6 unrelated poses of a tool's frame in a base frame.
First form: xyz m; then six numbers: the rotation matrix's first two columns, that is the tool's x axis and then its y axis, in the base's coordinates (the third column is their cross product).
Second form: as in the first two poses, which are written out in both.
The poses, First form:
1: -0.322, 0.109, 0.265, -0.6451, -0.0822, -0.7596, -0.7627, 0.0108, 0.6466
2: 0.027, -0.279, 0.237, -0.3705, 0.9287, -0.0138, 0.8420, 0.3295, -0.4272
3: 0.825, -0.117, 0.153, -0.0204, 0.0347, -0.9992, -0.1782, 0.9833, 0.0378
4: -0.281, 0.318, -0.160, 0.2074, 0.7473, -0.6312, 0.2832, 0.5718, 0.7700
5: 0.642, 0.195, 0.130, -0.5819, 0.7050, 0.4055, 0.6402, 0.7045, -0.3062
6: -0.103, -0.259, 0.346, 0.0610, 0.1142, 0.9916, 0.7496, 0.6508, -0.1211
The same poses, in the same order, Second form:
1: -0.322, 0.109, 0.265, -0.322, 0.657, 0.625, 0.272
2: 0.027, -0.279, 0.237, -0.549, -0.807, 0.185, 0.117
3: 0.825, -0.117, 0.153, -0.051, 0.710, 0.076, 0.698
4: -0.281, 0.318, -0.160, 0.427, 0.604, 0.179, 0.649
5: 0.642, 0.195, 0.130, -0.379, -0.887, 0.063, 0.256
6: -0.103, -0.259, 0.346, -0.338, -0.639, -0.246, 0.645
